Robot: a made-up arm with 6 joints. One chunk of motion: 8 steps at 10 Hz.
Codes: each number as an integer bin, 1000 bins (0 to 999) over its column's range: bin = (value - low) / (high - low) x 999, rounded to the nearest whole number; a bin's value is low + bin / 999 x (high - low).
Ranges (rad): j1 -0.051..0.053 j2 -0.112..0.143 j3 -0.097..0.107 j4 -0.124..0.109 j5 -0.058..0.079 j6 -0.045..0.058
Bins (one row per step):
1: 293 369 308 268 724 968
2: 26 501 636 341 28 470
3: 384 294 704 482 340 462
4: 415 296 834 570 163 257
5: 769 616 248 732 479 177
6: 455 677 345 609 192 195
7: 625 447 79 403 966 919
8: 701 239 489 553 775 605
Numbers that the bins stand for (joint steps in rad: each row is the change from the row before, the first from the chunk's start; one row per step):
1: -0.02050 -0.01781 -0.03411 -0.06149 0.04129 0.05480
2: -0.04829 0.01588 0.03287 -0.04447 -0.05416 0.00346
3: -0.01102 -0.03695 0.04676 -0.01158 -0.01137 0.00263
4: -0.00780 -0.03644 0.07331 0.00894 -0.03565 -0.01850
5: 0.02906 0.04524 -0.04636 0.04673 0.00769 -0.02675
6: -0.00363 0.06081 -0.02655 0.01804 -0.03167 -0.02489
7: 0.01407 0.00210 -0.08087 -0.03001 0.07447 0.04975
8: 0.02198 -0.05099 0.00286 0.00498 0.04828 0.01738

